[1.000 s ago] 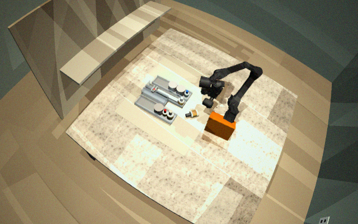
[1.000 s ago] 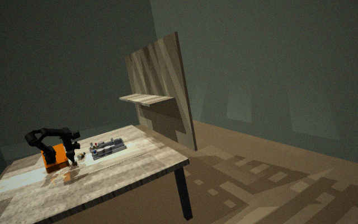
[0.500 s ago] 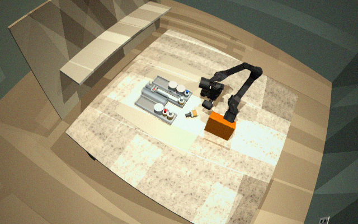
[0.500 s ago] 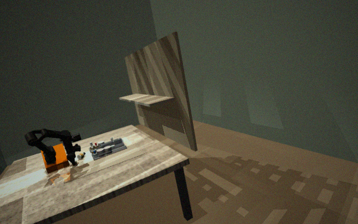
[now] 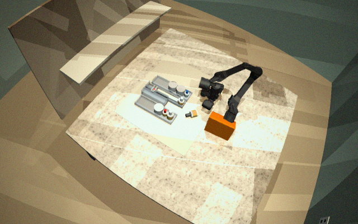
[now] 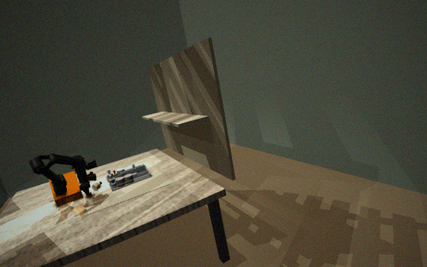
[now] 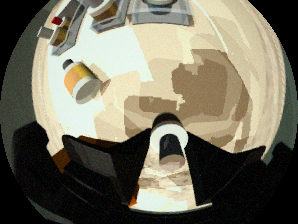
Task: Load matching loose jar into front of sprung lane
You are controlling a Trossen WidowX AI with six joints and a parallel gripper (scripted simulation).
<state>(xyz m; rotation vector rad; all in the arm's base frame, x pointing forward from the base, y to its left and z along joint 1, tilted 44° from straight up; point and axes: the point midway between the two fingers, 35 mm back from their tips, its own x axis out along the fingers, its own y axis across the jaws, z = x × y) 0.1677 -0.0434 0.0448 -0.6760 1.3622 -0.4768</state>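
The pale jar lies 230 mm to the left of my gripper tip, 150 mm ahead of it and 20 mm above it. Round my gripper tip: grey lane rack (300 mm ahead, 150 mm to the left).
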